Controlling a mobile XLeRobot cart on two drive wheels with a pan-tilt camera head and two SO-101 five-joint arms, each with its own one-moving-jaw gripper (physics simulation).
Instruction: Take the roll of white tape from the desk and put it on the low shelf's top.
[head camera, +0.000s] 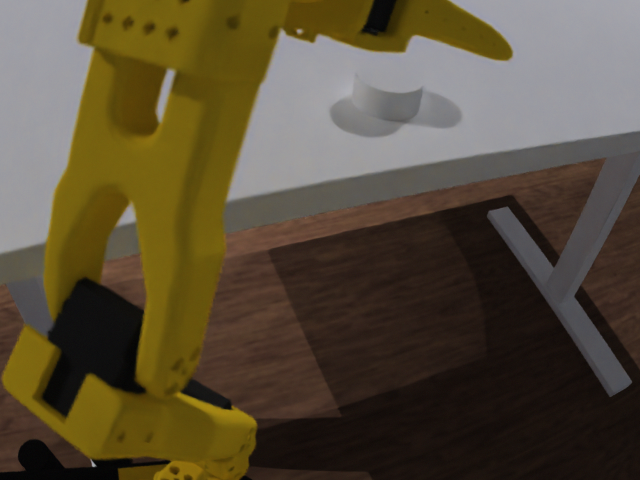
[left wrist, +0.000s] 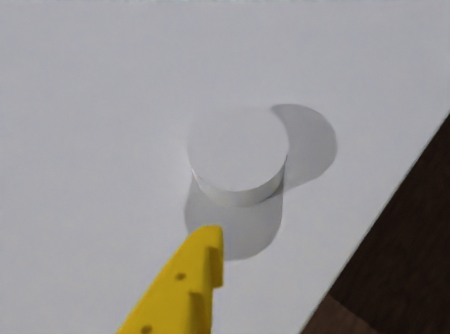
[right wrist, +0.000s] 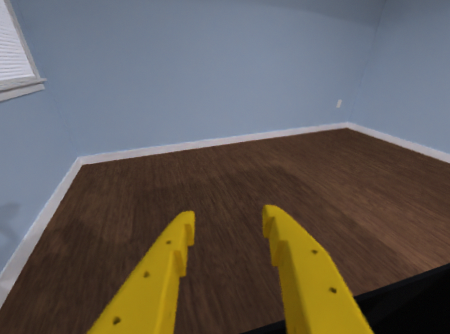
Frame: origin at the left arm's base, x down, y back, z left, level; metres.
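Seen in the pictures: left hand at its tool point: (head camera: 360, 7) (left wrist: 222, 247); right hand at its tool point: (right wrist: 193, 223).
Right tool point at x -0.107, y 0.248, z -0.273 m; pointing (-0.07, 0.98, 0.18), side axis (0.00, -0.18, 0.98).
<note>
A point is followed by its place in that frame.
The roll of white tape (head camera: 388, 99) {y -0.165, x -0.192, z 0.177 m} (left wrist: 238, 150) {y -0.171, x -0.198, z 0.196 m} lies flat on the white desk (head camera: 558, 87) {y -0.343, x -0.175, z 0.220 m} (left wrist: 90, 110) {y -0.137, x -0.175, z 0.286 m}, near its edge. My left gripper (head camera: 465, 31) (left wrist: 215, 240) is open and empty above the desk. One notched jaw shows in the left wrist view, its tip just below the roll in the picture, over the roll's shadow; the other jaw is out of that picture. The roll does not sit between the jaws. My right gripper (right wrist: 228, 214) {y 0.248, x -0.107, z -0.273 m} is open and empty, with a gap between its two jaws, away from the desk. The low shelf does not show in these views.
The desk's front edge (head camera: 361, 191) {y -0.133, x -0.163, z 0.124 m} runs below the roll in the head view, with a grey desk leg (head camera: 594, 227) {y -0.981, x 0.469, z 0.594 m} at the right. Brown wooden floor (head camera: 310, 289) {y -0.327, x 0.775, z 0.785 m} (right wrist: 225, 180) {y 1.562, x 0.775, z 0.067 m} lies below. Blue walls (right wrist: 210, 75) {y 2.364, x -0.029, z 0.095 m} and a window (right wrist: 12, 45) {y 1.881, x -0.269, z -1.286 m} show in the right wrist view.
</note>
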